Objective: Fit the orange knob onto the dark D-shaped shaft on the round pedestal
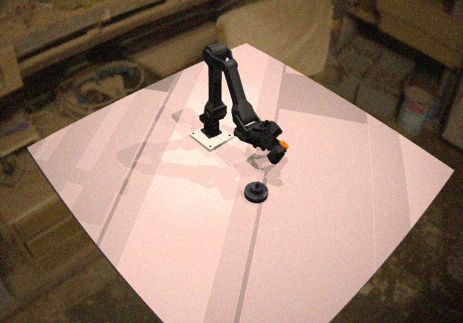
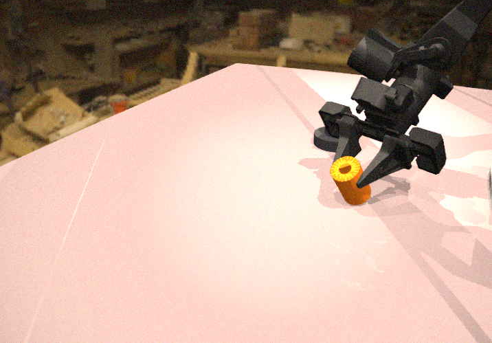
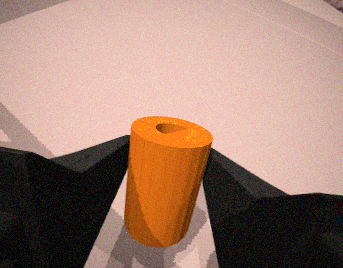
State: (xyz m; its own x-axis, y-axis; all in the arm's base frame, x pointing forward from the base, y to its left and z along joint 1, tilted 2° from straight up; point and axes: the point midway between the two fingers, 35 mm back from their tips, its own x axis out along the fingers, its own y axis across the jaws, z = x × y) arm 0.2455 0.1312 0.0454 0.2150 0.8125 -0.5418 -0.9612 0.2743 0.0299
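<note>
Right now my gripper tip is 10 cm short of the pedestal, 21 cm to the left of it and 1 cm above it. From my gripper tip the other things lie so: orange knob (2 cm to the right, 1 cm below).
</note>
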